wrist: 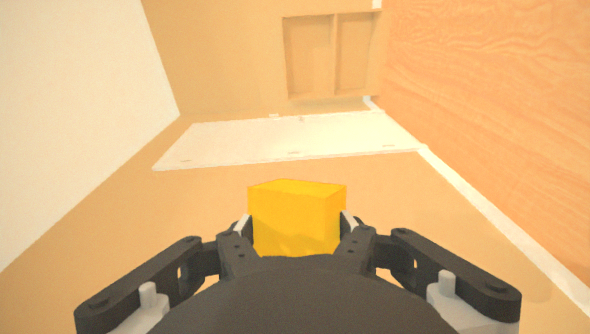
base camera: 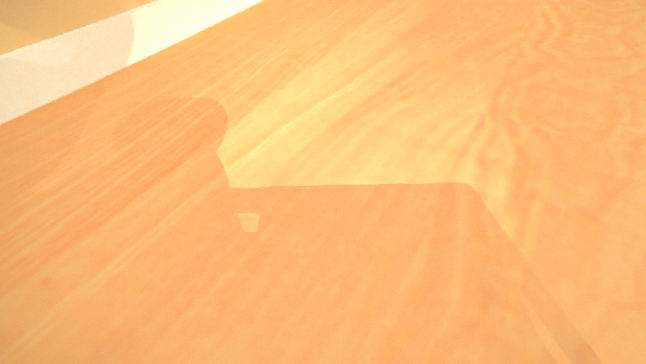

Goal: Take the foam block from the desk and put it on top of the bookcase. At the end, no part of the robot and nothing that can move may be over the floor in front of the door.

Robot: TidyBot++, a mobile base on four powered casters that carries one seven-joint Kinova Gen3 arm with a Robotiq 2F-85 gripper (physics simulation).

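Places are measured from the arm's base along level axes (x ahead, y left, z up), in centimetres.
Pixels of known places: gripper, between the fingertips: point(wrist: 296, 224).
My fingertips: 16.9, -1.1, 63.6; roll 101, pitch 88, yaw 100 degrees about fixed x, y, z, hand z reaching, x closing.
Behind a point stands the place of what it marks, as x, y, z.
The foam block, a yellow box point(wrist: 287, 216) {14.6, -2.5, 64.1}, is between the two fingertips in the wrist view, near the middle. My gripper point(wrist: 296, 224) {16.9, -1.1, 63.6} is shut on it, with one pad against each side. The block's lower part is hidden behind the dark gripper body. A long white panel point(wrist: 295, 137) {193.6, -21.4, 60.1} that looks like the door is set in the tan wall beyond the block and appears sideways in this view. I cannot make out the desk or the bookcase in either view.
The wood floor point(base camera: 400, 275) {32.8, -7.5, -39.7} point(wrist: 500, 100) {103.7, -25.2, -39.7} meets a white baseboard point(base camera: 65, 70) {74.4, 47.2, -35.9} point(wrist: 465, 192) {118.2, 22.2, -32.2} along the tan wall point(wrist: 215, 60) {249.2, -119.4, 143.2}. A recessed two-part frame point(wrist: 334, 55) {221.5, -102.9, 14.2} shows beyond the white panel. A pale flat surface point(wrist: 65, 100) {135.2, -51.5, 204.0} fills the wrist view's left. Shadows fall on the floor in the base view.
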